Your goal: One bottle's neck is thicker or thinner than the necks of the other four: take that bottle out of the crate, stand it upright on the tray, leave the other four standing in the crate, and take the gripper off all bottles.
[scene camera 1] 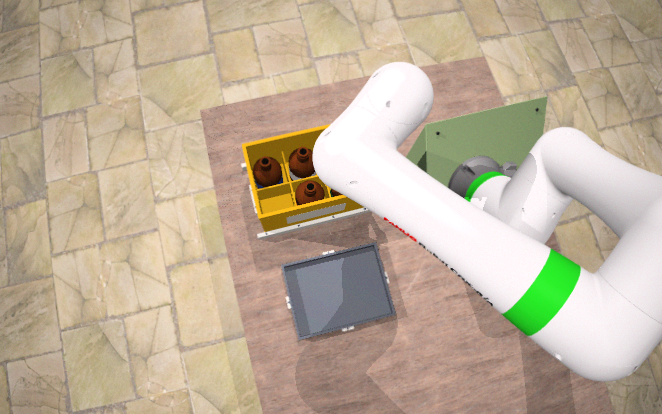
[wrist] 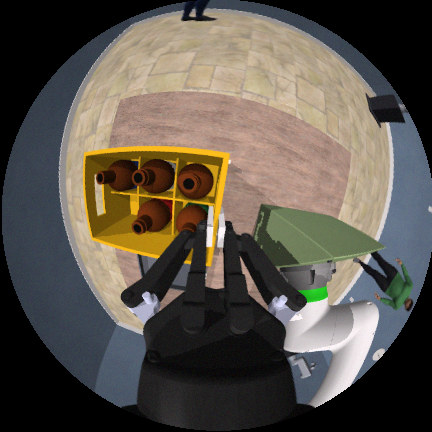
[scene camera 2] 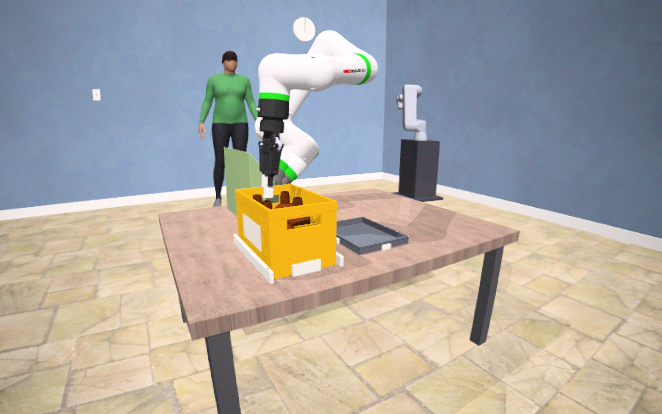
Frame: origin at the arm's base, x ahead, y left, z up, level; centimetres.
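Seen in the pictures: gripper, fingertip midpoint: (scene camera 2: 266, 197); arm's base at its link origin: (scene camera 1: 474, 182) (wrist: 304, 265).
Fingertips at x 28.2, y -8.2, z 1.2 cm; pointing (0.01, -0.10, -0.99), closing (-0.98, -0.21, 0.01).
Pixels of each thing's top centre, then the offset from my fingertips to it. "*": a spot on its surface instead.
- yellow crate at its top centre: (wrist: 133, 206) (scene camera 1: 307, 166) (scene camera 2: 281, 195) dx +13.3, dy +1.2, dz +3.3 cm
- fourth bottle at its top centre: (wrist: 136, 228) (scene camera 1: 310, 186) (scene camera 2: 297, 197) dx +13.1, dy +5.7, dz +2.1 cm
- fifth bottle at its top centre: (wrist: 185, 237) (scene camera 2: 284, 191) dx +3.9, dy +4.8, dz +2.1 cm
- grey tray at a spot on its surface: (scene camera 1: 320, 300) * dx +13.4, dy +31.2, dz -13.7 cm
The yellow crate (scene camera 1: 272, 222) (scene camera 2: 305, 245) (wrist: 160, 149) stands on the table. In the wrist view, three brown bottles (wrist: 122, 175) (wrist: 157, 176) (wrist: 195, 180) stand in its upper row. A fourth bottle (wrist: 155, 215) and a fifth bottle (wrist: 190, 219) stand in the lower row, the fifth partly behind a finger. I cannot tell which neck differs. My gripper (scene camera 2: 268, 192) (wrist: 215, 214) points down, its pads nearly together around the crate's end wall, one inside and one outside. It appears shut on that wall, beside the fifth bottle's neck. The grey tray (scene camera 1: 320, 300) (scene camera 2: 370, 235) holds no bottle.
A green angled panel (scene camera 1: 490, 135) (scene camera 2: 237, 180) (wrist: 310, 235) stands between the crate and the arm's base. White rails (scene camera 1: 315, 223) (scene camera 2: 255, 260) edge the crate's foot. The arm covers the crate's right part in scene camera 1. The tray lies close to the crate's long side.
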